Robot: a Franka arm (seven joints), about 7 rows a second.
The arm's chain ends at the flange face. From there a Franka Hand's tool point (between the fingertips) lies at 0.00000 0.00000 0.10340 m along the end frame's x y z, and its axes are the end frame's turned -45 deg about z.
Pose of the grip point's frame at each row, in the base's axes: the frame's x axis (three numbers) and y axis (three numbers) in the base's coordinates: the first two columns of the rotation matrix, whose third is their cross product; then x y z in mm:
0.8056 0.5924 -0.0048 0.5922 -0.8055 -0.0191 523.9 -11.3 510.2
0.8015 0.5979 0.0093 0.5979 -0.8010 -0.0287 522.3 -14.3 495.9
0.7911 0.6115 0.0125 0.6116 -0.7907 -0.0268 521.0 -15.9 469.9
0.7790 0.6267 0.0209 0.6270 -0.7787 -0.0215 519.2 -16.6 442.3
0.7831 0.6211 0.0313 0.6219 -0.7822 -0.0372 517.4 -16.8 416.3
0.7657 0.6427 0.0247 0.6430 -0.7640 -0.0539 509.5 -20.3 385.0
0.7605 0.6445 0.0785 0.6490 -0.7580 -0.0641 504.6 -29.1 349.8
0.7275 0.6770 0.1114 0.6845 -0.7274 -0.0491 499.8 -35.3 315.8
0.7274 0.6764 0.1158 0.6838 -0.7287 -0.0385 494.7 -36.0 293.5
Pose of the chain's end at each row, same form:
0.9884 -0.1507 -0.0169 -0.1509 -0.9885 -0.0101 525.5 -12.6 613.6
0.9895 -0.1436 -0.0137 -0.1440 -0.9892 -0.0269 523.3 -17.3 599.2
0.9919 -0.1267 -0.0101 -0.1269 -0.9915 -0.0278 521.7 -18.9 573.2
0.9942 -0.1075 -0.0004 -0.1075 -0.9938 -0.0300 518.9 -19.7 545.7
0.9935 -0.1139 -0.0042 -0.1140 -0.9923 -0.0484 517.3 -21.8 519.6
0.9961 -0.0858 -0.0206 -0.0868 -0.9947 -0.0556 511.1 -26.2 488.2
0.9967 -0.0803 0.0102 -0.0788 -0.9917 -0.1008 502.7 -39.4 452.7
0.9984 -0.0356 0.0441 -0.0304 -0.9931 -0.1135 494.9 -46.9 418.4
0.9979 -0.0370 0.0547 -0.0308 -0.9936 -0.1091 488.7 -47.1 396.1

